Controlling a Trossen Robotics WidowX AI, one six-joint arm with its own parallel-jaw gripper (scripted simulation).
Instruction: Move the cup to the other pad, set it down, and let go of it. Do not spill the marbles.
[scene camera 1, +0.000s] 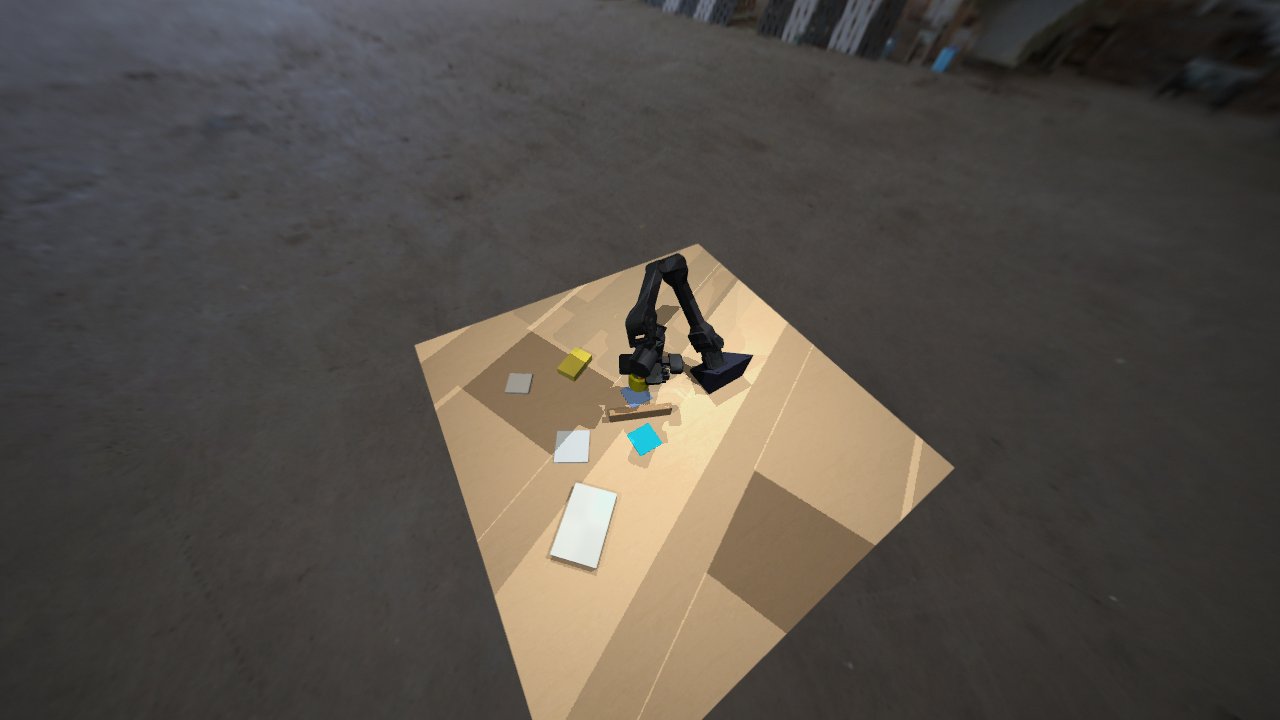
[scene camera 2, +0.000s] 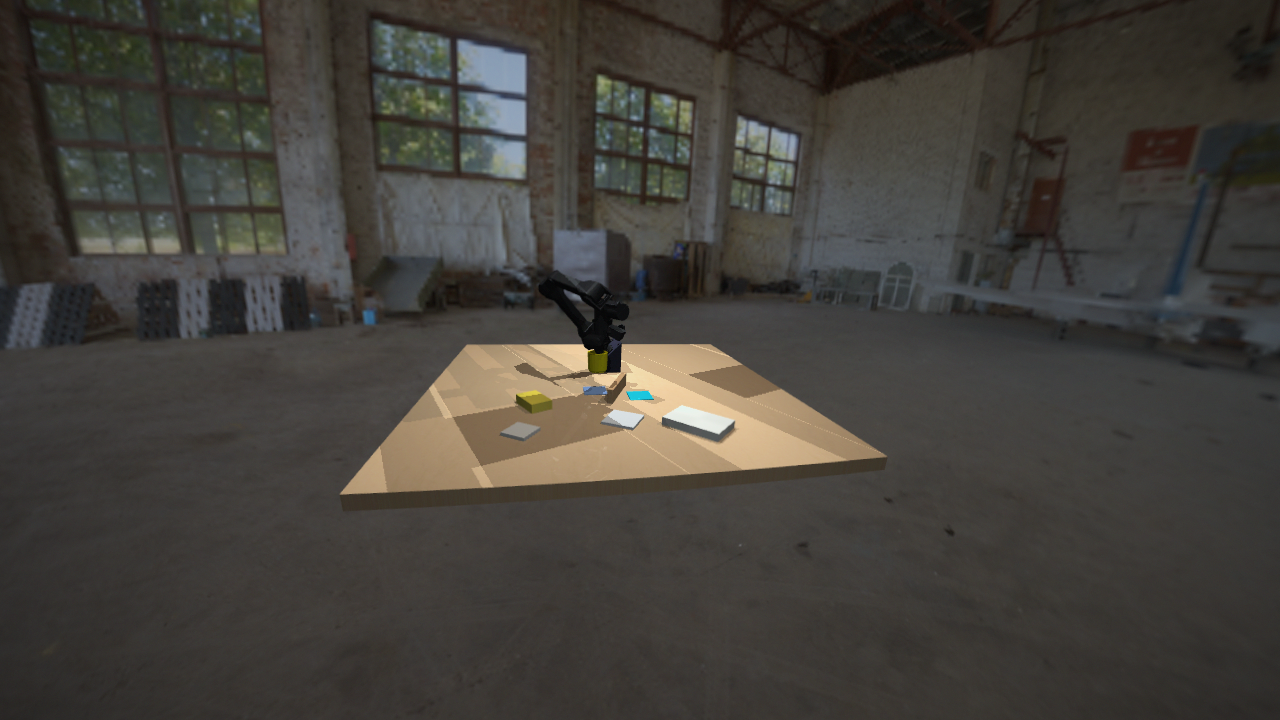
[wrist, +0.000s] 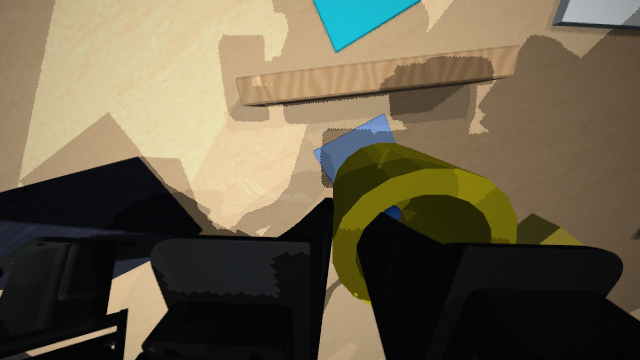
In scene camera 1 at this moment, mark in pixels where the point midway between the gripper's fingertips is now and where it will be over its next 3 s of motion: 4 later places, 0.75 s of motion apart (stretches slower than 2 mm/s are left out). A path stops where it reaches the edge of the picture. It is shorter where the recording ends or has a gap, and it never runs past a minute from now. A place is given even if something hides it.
My gripper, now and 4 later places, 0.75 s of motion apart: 648, 379; 651, 390; 654, 403; 655, 416; 656, 425
